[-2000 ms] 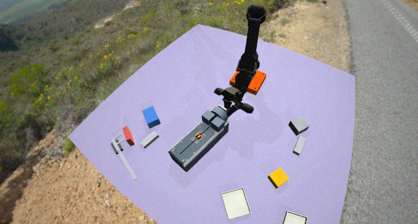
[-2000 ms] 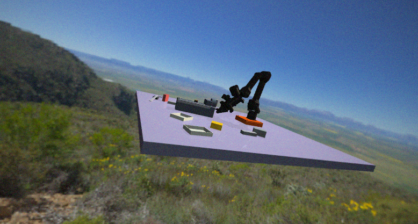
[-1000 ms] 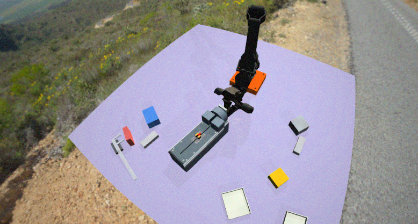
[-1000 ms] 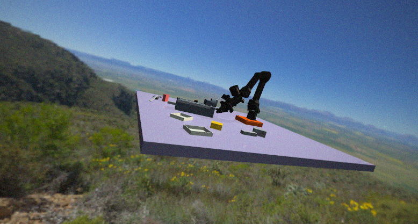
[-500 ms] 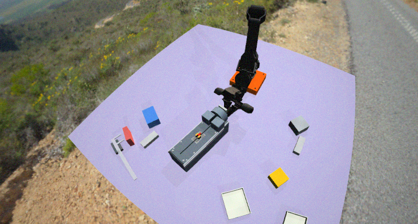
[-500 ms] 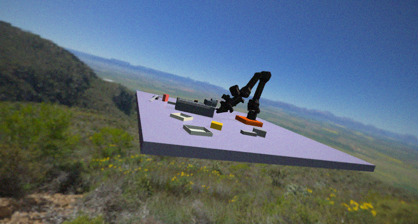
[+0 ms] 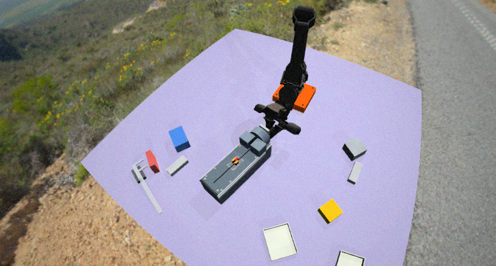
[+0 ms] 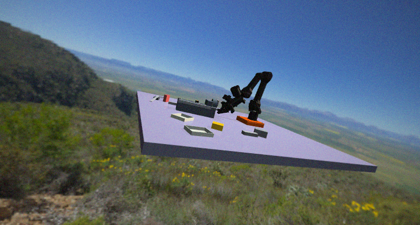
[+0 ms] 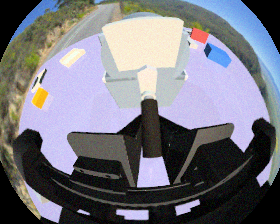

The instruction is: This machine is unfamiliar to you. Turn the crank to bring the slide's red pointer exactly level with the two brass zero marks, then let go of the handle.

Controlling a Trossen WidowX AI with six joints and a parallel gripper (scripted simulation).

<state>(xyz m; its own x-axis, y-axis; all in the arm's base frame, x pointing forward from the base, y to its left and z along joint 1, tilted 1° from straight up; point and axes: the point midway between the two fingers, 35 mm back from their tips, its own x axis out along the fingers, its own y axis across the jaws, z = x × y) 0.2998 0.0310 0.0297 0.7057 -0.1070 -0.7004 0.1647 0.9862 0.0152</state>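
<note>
My gripper tip is now 2 cm past the dark crank handle and 2 cm below it. Also, from my gripper tip: red pointer (16 cm ahead, 2 cm to the right, 5 cm above); yellow block (14 cm ahead, 33 cm to the left, 2 cm below); blue block (17 cm ahead, 30 cm to the right, 2 cm below).
</note>
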